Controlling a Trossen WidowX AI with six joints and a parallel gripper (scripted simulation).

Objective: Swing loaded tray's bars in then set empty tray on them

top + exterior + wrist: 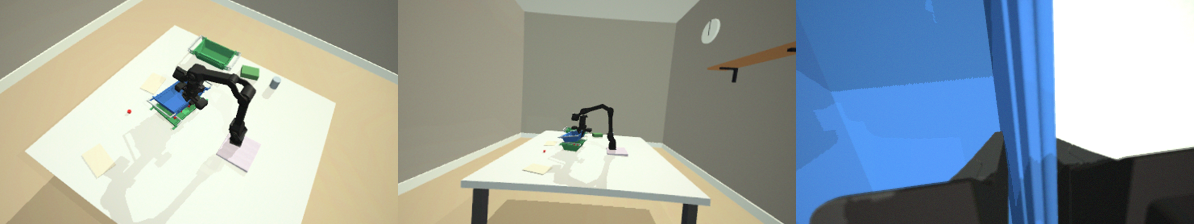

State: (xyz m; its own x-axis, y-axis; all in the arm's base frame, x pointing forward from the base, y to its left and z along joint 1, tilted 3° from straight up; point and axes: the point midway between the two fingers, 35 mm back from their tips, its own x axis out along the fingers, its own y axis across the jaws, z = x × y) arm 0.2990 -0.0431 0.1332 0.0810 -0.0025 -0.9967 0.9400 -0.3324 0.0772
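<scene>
The blue tray is 70 mm ahead of my gripper tip, 30 mm to the right of it and 20 mm above it. Also, from my gripper tip: green block (240 mm behind, 490 mm to the right, 80 mm below); grey cylinder (410 mm behind, 470 mm to the right, 70 mm below).
</scene>
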